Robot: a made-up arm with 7 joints.
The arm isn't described. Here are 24 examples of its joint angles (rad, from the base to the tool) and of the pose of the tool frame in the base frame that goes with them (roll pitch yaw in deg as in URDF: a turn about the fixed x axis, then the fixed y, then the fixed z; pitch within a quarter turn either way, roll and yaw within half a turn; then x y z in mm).
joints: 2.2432 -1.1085 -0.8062 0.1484 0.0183 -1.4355 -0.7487
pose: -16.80 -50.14 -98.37 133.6 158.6 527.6
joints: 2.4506 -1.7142 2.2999 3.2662 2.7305 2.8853 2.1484
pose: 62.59 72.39 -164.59 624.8 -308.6 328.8
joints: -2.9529 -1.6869 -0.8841 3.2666 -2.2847 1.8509 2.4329
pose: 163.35 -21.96 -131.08 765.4 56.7 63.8
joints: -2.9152 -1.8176 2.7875 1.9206 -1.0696 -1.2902 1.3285
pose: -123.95 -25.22 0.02 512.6 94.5 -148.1
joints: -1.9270 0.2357 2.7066 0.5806 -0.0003 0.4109 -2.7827
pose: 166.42 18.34 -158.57 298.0 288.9 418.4
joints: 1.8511 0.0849 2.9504 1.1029 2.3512 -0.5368 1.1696
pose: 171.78 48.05 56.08 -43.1 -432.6 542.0
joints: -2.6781 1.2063 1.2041 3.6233 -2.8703 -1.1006 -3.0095
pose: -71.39 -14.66 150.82 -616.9 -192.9 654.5
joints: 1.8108 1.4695 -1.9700 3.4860 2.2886 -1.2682 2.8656
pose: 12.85 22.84 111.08 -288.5 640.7 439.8
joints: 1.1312 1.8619 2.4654 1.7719 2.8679 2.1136 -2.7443
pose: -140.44 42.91 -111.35 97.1 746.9 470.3
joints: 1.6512 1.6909 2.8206 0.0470 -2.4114 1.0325 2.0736
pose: -32.24 -53.51 72.16 -74.8 -131.4 515.6
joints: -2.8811 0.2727 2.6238 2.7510 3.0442 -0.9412 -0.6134
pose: -42.93 52.53 -72.30 8.5 -117.3 1078.5
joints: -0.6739 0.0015 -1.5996 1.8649 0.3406 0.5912 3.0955
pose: 133.55 67.62 12.15 -330.1 -386.6 943.6
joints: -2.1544 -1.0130 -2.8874 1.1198 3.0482 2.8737 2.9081
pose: -9.77 -9.61 -122.00 202.6 513.9 194.2
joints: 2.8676 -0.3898 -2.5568 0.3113 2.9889 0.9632 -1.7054
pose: -123.33 5.71 -60.94 246.9 116.3 149.4
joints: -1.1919 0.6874 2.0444 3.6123 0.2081 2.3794 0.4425
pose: -83.47 -39.09 -32.39 69.5 -490.7 868.0
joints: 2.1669 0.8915 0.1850 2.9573 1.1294 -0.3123 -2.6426
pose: 55.93 -19.38 -151.37 -301.1 601.7 861.1
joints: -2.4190 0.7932 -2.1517 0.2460 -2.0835 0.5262 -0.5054
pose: -109.57 70.87 -59.32 -10.6 274.8 334.3
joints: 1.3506 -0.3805 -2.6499 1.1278 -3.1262 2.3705 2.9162
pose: -10.65 -1.52 90.33 101.9 -571.3 533.7
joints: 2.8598 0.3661 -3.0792 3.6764 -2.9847 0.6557 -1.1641
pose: 88.46 -31.60 -96.56 -544.6 137.9 939.0
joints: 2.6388 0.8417 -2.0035 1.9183 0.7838 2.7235 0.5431
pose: 154.75 25.01 17.84 -104.9 465.6 728.0
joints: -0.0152 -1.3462 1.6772 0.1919 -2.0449 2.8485 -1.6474
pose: 58.51 -25.96 -74.21 -39.4 243.4 405.1
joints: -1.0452 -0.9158 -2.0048 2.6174 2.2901 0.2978 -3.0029
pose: -12.40 -50.73 -15.54 -550.7 543.1 742.5
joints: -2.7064 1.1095 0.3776 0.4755 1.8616 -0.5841 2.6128
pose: -137.62 -3.10 -25.12 -120.1 -64.7 52.6
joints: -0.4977 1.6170 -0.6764 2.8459 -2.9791 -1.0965 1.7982
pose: 164.11 27.10 45.40 584.4 -422.0 155.4
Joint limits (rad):
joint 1: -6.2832..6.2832
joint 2: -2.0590..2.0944
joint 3: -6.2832..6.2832
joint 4: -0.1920..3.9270
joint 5: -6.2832..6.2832
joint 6: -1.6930..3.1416
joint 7: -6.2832..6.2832
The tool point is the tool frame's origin. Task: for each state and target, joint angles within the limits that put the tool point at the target. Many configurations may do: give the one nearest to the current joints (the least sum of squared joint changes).
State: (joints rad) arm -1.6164 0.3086 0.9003 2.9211 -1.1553 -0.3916 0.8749
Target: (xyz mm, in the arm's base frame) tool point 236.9 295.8 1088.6
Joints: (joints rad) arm -1.8689 -0.4024 0.9904 2.7360 -1.2390 -0.4460 0.8749
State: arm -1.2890 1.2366 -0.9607 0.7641 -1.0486 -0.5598 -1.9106
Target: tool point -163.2 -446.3 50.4
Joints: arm -1.1974 1.2222 -0.8730 0.9750 -1.0137 -0.5599 -1.9106
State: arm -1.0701 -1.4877 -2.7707 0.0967 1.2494 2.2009 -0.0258
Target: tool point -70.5 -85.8 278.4
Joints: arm -0.9910 -1.4547 -2.9955 0.0076 0.9703 2.2577 -0.0258
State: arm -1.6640 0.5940 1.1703 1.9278 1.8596 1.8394 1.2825
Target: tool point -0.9 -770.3 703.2
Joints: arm -1.9398 0.9924 1.0099 2.3773 2.0378 1.4841 1.2825
